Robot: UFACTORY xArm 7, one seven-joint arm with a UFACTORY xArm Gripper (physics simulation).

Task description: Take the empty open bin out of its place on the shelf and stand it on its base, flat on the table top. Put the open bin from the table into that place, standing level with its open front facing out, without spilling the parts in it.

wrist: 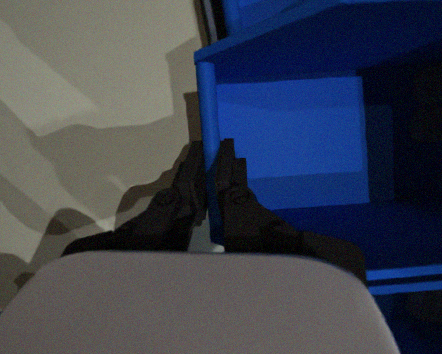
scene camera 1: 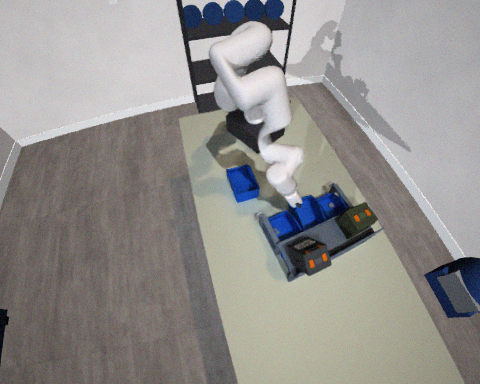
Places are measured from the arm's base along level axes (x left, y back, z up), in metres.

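Pixels of known places: gripper, fingertip midpoint: (wrist: 216, 158); arm's base, origin of the base link: (scene camera 1: 256, 112).
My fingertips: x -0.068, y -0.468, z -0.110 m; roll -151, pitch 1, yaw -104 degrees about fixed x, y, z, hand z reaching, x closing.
Note:
Ahead of a thing's pixels: the offset from my fingertips to its top centre. "spot": to the spot under its first point. Level surfaces: height alone.
The empty blue open bin {dx -0.015, dy -0.080, dz +0.055 m} (scene camera 1: 306, 215) (wrist: 295, 130) is in the middle of the shelf row, between two other blue bins, and seems to stand a little proud of them. My gripper (scene camera 1: 298, 204) (wrist: 216, 158) is shut on its front lip, one finger outside and one inside the bin. The inside of this bin shows bare blue walls and floor in the wrist view. The grey shelf {spot: dx -0.018, dy -0.187, dz +0.056 m} (scene camera 1: 327, 233) stands on the pale green table top {dz -0.046 m} (scene camera 1: 280, 320). The other open bin {spot: dx -0.149, dy +0.220, dz -0.043 m} (scene camera 1: 243, 183) stands on the table to the left of the shelf; its parts cannot be made out.
Blue bins {spot: dx -0.110, dy -0.050, dz -0.037 m} (scene camera 1: 283, 225) (scene camera 1: 330, 206) flank the held bin closely on both sides. A dark grey box {dx -0.161, dy -0.219, dz +0.195 m} (scene camera 1: 313, 257) and a dark green box {dx +0.086, dy -0.214, dz +0.152 m} (scene camera 1: 358, 220) with orange marks sit on the shelf's top. The black robot base (scene camera 1: 242, 131) is behind the table bin.

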